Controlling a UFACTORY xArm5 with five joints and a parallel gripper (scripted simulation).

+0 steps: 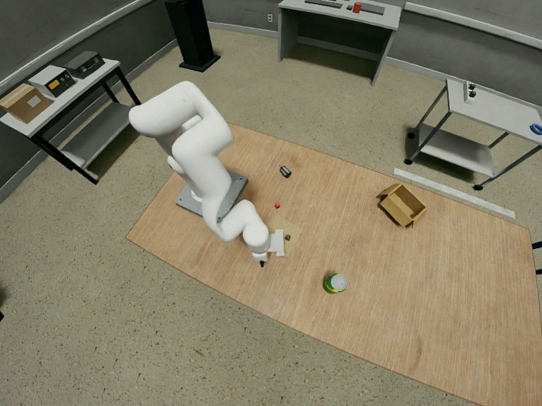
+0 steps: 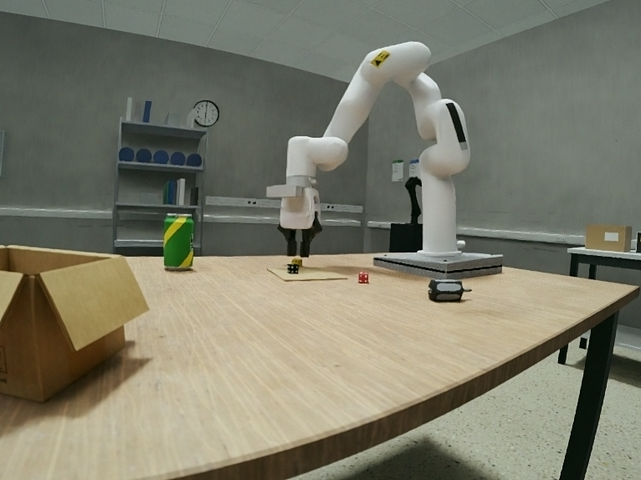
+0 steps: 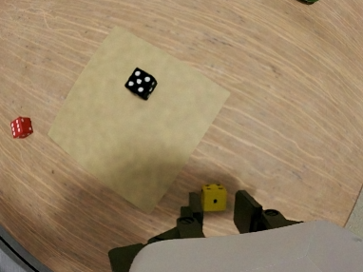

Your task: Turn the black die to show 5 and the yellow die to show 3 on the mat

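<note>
My gripper is now 40 mm above the yellow die. From my hand the other things lie so: black die (60 mm ahead, 110 mm to the left, 30 mm below); then tan mat (30 mm ahead, 110 mm to the left, 40 mm below); then red die (40 mm behind, 220 mm to the left, 40 mm below).
</note>
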